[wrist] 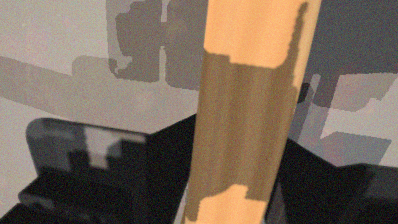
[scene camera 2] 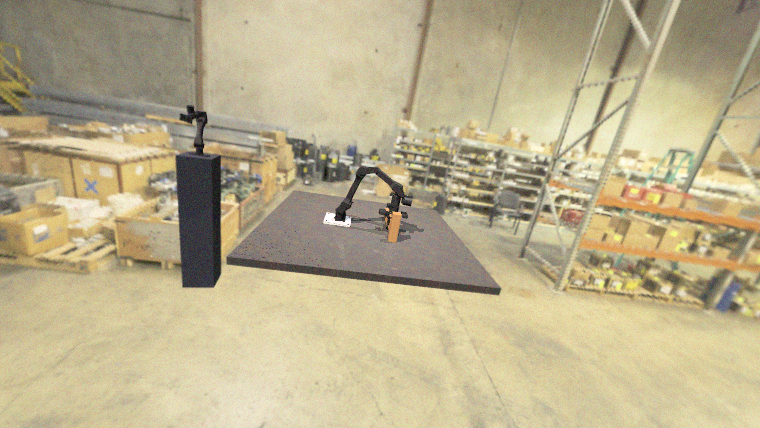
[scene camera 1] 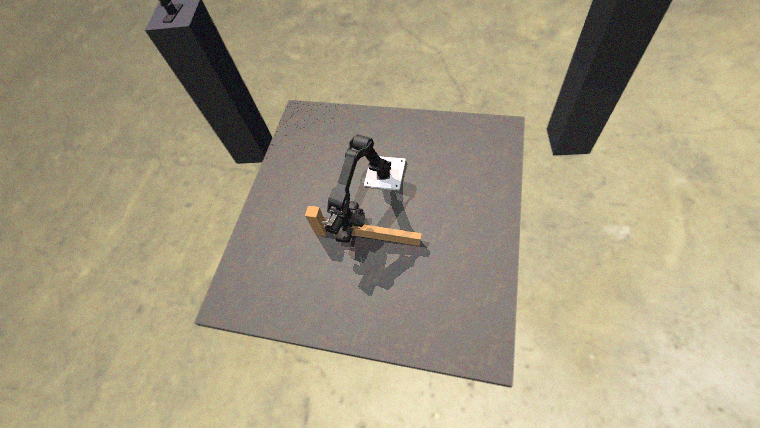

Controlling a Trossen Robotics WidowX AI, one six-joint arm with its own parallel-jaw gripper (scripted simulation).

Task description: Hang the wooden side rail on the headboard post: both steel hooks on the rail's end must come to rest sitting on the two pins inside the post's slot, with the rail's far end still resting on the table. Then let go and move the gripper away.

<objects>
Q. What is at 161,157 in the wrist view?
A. My gripper.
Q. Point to a wooden side rail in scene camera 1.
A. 393,235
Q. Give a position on a wooden side rail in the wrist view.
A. At 253,65
</objects>
